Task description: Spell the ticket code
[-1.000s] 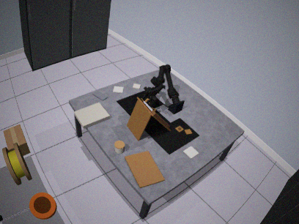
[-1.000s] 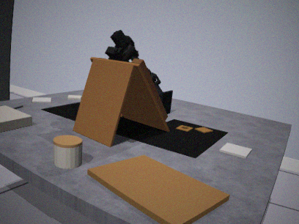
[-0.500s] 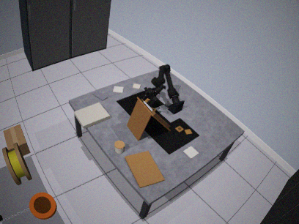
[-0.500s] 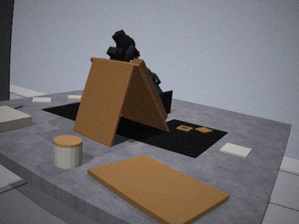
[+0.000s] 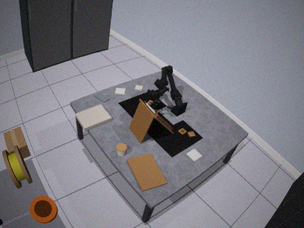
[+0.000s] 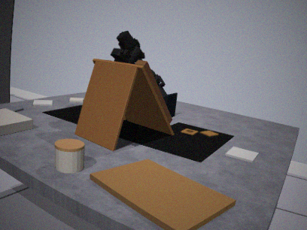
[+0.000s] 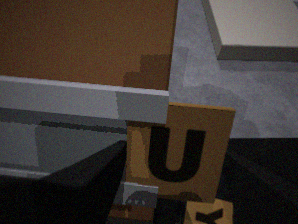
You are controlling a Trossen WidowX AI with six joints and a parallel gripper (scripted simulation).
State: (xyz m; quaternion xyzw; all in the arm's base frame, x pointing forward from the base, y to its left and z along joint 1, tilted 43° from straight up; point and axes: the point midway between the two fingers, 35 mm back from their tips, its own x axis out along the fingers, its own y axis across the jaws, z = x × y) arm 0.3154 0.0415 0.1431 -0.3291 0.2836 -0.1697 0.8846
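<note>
The white ticket is 50 mm behind my gripper tip, 130 mm to the left of it and 80 mm below it. From my gripper tip the other things lie so: lidded jar (390 mm ahead, 200 mm to the left, 140 mm below); then black mat (140 mm behind, 70 mm to the left, 180 mm below); then cream block (400 mm ahead, 250 mm to the right, 160 mm below).
</note>
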